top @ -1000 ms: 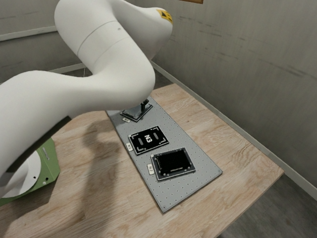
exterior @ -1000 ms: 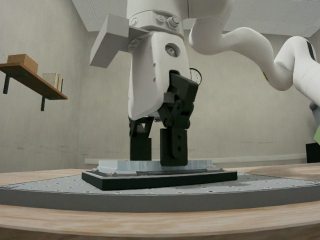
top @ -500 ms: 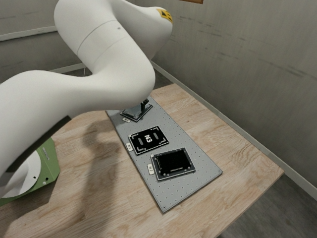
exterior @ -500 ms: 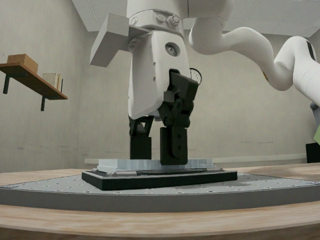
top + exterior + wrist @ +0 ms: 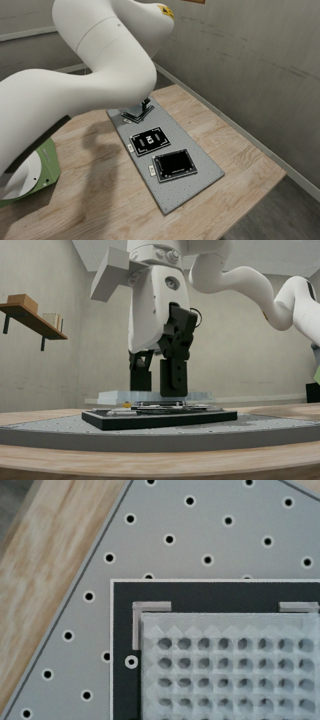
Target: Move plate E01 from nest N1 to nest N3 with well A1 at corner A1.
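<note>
The nest N1 is 30 mm below my hand. Round my hand: nest N3 (50 mm behind, 230 mm to the right, 30 mm below); then plate E01 (10 mm below); then black well plate (20 mm behind, 390 mm to the right, 20 mm below).
</note>
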